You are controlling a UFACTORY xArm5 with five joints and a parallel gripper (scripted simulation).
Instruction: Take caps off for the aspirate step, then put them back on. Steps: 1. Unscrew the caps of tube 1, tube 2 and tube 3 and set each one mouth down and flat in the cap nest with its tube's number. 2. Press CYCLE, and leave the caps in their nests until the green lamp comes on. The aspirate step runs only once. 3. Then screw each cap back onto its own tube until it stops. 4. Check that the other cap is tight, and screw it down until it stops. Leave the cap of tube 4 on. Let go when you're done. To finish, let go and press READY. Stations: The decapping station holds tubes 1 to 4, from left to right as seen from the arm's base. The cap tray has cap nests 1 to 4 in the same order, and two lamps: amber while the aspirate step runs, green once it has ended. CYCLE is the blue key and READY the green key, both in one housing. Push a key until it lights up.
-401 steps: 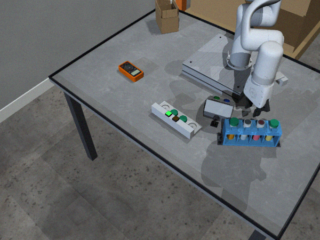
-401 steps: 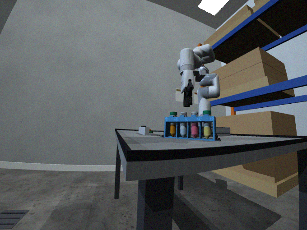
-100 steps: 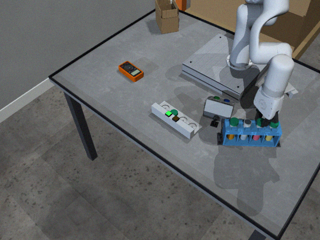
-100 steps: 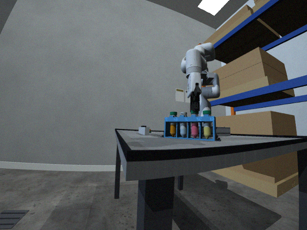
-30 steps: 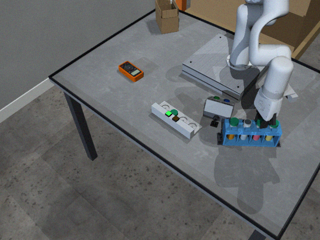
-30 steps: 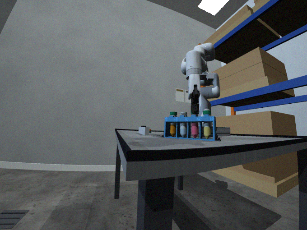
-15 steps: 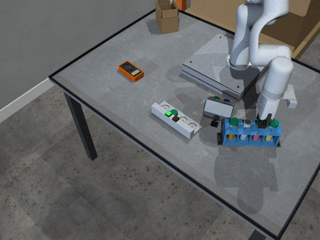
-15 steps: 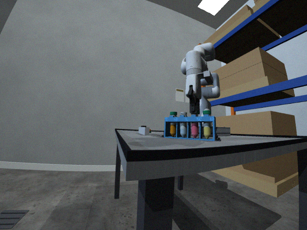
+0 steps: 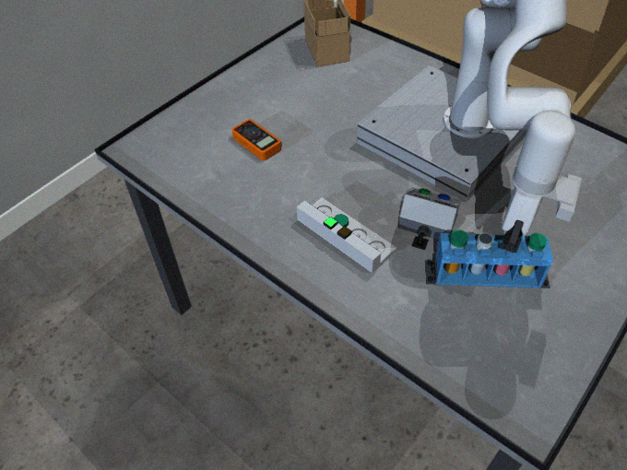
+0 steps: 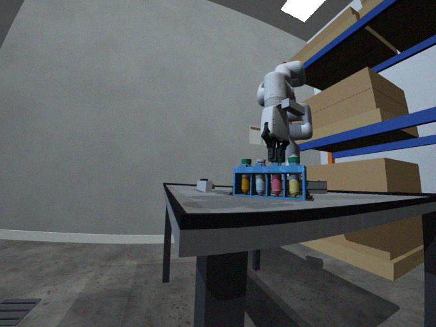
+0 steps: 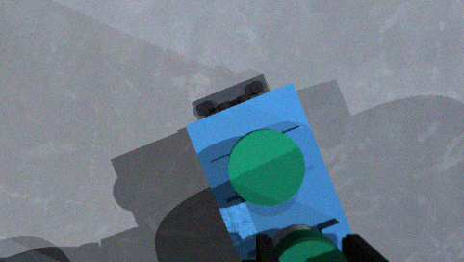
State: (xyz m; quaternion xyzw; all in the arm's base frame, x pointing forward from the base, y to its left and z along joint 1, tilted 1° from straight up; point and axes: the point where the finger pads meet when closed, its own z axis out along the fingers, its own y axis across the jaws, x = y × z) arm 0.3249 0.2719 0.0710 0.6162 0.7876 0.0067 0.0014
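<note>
Right now the threaded neck is 40 mm to the right of my hand, 30 mm ahead of it and 10 mm below it. From my hand the other things lie so: green key: 230 mm to the right, 60 mm below, 50 mm behind; then blue key: 190 mm to the right, 60 mm below, 60 mm behind; then key housing: 210 mm to the right, 80 mm below, 40 mm behind.
</note>
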